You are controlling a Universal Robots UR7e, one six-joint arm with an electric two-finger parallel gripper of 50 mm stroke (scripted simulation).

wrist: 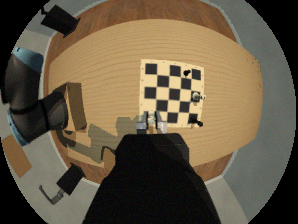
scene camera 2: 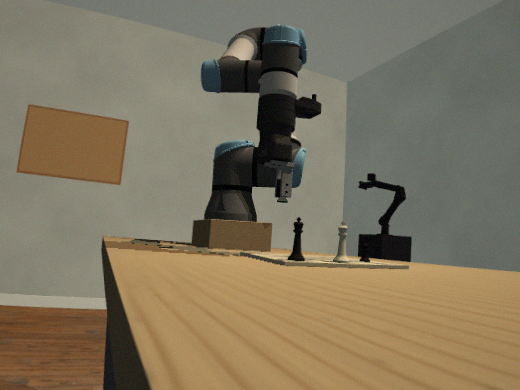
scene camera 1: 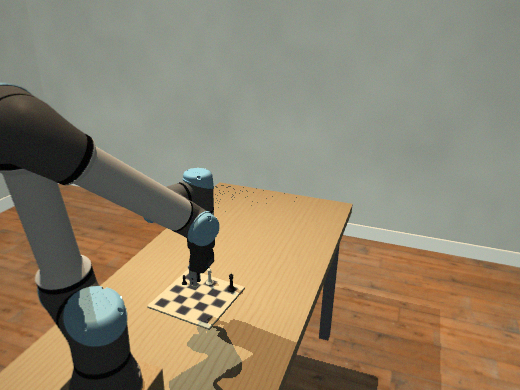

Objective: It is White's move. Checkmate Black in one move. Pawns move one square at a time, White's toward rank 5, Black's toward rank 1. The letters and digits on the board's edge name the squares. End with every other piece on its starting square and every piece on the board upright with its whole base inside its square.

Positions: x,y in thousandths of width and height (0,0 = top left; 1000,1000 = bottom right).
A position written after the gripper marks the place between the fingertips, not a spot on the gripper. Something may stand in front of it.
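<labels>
Gripper visible: scene camera 1 (376,724), scene camera 2 (543,506), wrist view (508,520).
</labels>
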